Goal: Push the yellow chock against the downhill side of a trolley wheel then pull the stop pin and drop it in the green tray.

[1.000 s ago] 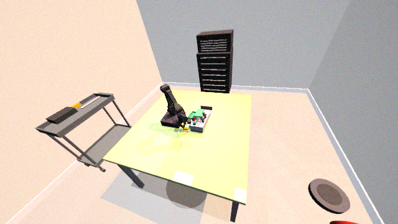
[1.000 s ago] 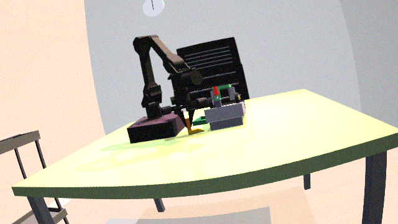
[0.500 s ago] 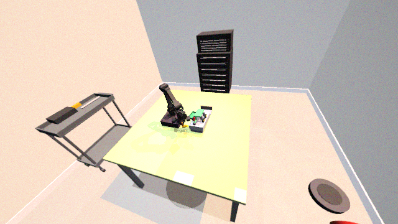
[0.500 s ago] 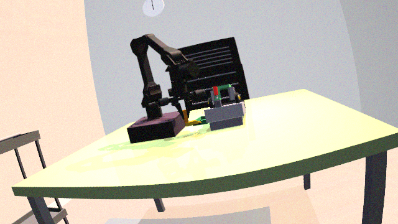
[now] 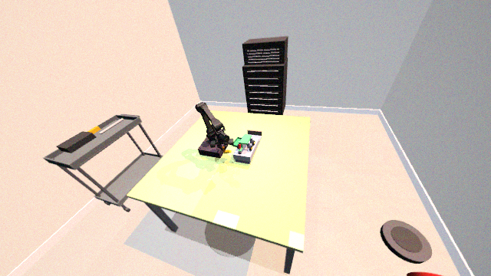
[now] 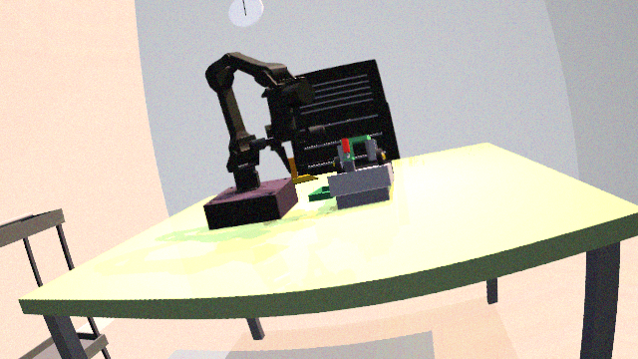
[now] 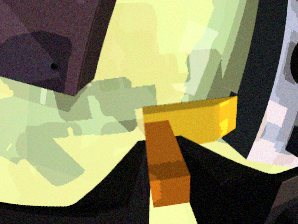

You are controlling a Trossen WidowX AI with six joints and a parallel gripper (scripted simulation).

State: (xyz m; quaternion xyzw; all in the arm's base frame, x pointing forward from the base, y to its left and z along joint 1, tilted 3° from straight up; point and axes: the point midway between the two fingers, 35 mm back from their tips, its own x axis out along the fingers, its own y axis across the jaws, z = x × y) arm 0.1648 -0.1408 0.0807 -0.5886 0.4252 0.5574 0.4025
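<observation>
The green trolley lies 16 cm ahead of my gripper tip and 11 cm to the left of it. Round my gripper tip: stop pin 14 cm ahead, 2 cm to the left, 2 cm above; then grey ramp 16 cm ahead, 11 cm to the left, 6 cm below; then yellow chock 2 cm ahead, 1 cm to the left, 1 cm below.
</observation>
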